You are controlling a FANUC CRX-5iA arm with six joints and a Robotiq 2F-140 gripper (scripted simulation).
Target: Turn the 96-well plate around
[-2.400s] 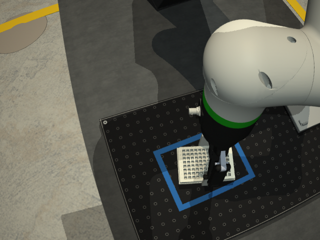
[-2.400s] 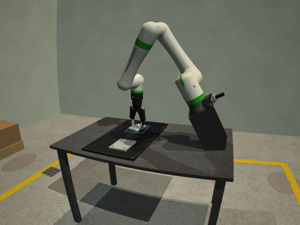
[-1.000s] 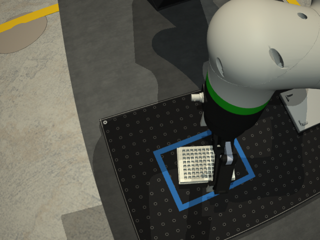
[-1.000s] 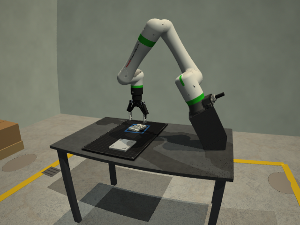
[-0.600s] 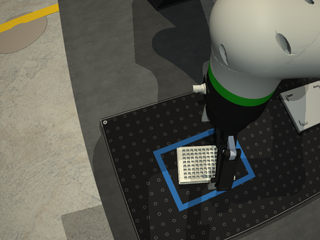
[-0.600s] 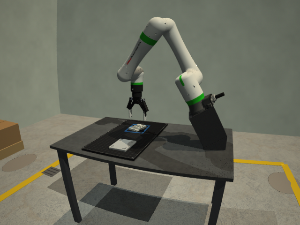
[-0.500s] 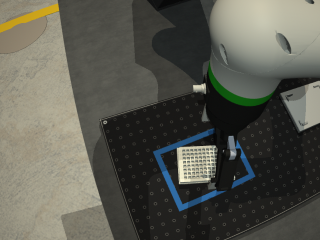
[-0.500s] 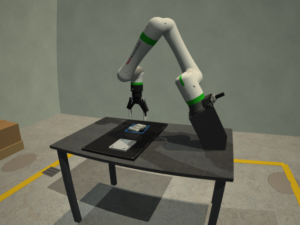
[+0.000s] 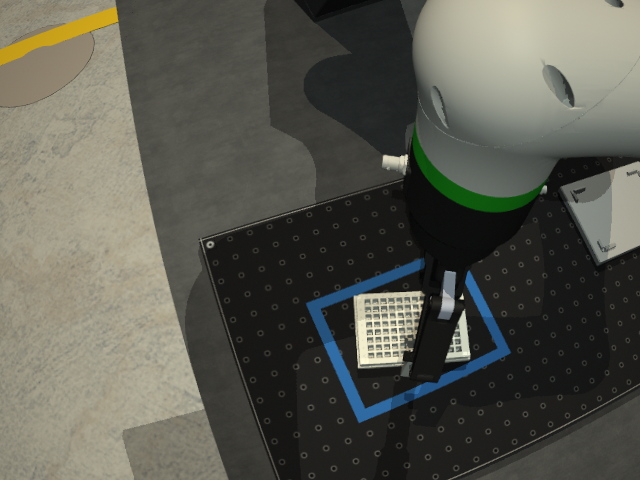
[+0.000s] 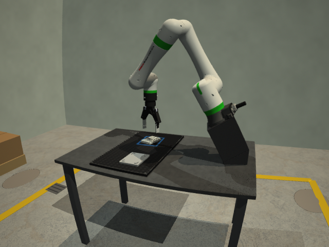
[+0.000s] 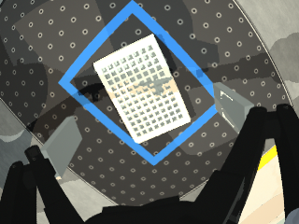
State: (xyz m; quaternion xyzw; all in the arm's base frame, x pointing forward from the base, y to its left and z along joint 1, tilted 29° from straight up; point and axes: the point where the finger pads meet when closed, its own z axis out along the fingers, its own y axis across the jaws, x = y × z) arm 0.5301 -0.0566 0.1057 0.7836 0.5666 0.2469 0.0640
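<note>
Right now the white 96-well plate is 80 mm below my hand. The rest, counted from my hand: dark table (150 mm to the left, 100 mm below, 40 mm behind); then grey plate nest N1 (330 mm to the left, 120 mm behind, 80 mm below).
</note>
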